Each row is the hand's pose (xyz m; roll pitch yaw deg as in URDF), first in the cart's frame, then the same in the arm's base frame.
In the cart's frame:
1: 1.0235 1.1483 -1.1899 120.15 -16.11 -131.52
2: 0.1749 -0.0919 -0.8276 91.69 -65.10 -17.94
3: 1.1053 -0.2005 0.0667 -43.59 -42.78 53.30
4: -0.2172 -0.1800 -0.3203 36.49 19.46 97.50
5: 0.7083 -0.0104 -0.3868 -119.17 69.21 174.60
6: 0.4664 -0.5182 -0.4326 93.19 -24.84 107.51
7: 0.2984 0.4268 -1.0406 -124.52 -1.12 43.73
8: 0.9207 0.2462 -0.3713 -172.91 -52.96 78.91
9: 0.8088 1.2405 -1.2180 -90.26 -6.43 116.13
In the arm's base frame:
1: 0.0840 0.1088 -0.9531 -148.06 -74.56 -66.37
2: 0.2295 -0.0745 0.5749 14.91 -10.47 -175.38
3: -1.0284 0.2277 0.5144 -56.24 31.28 -159.84
4: 0.0167 -0.5599 0.9464 129.22 58.20 -47.48
5: -0.4299 0.0627 0.3963 -53.12 7.16 10.11
6: -0.2650 0.1575 0.9276 144.28 32.11 -103.28
7: 0.3462 -0.1369 0.0162 -175.52 63.88 156.18
8: -0.5559 0.0841 0.0883 -157.98 20.87 -141.02
9: 0.2254 -0.0792 -0.9514 -23.48 34.50 -79.25

